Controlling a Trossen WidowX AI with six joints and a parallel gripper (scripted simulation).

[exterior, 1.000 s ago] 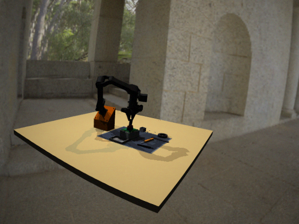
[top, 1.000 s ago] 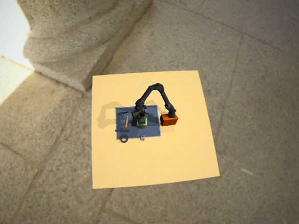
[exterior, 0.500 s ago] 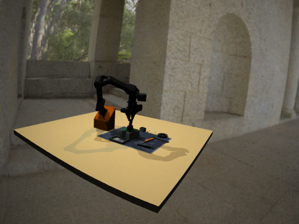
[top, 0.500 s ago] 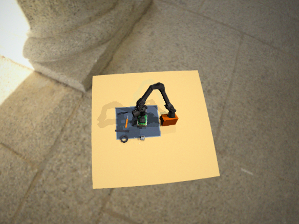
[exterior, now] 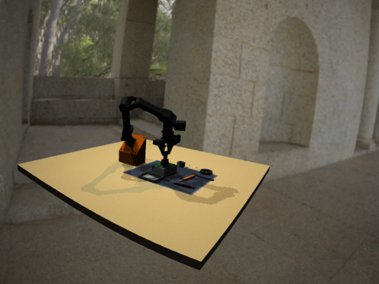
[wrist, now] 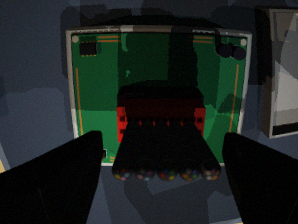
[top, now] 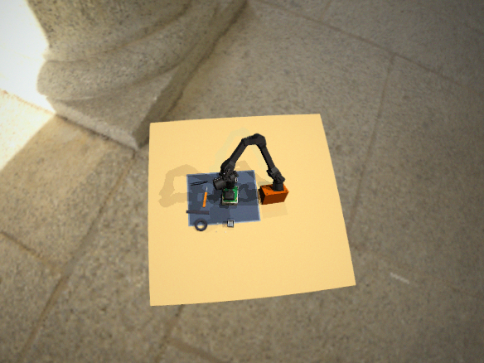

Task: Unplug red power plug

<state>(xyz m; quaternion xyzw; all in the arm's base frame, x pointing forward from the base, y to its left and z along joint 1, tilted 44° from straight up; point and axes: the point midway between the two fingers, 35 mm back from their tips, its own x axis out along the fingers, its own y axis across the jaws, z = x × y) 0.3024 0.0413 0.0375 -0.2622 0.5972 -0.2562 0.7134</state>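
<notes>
Now: the red power plug 30 mm below my gripper tip. The rest, counted from my gripper tip: blue mat 50 mm ahead, 110 mm below; black bar 210 mm ahead, 110 mm to the left, 110 mm below.
</notes>
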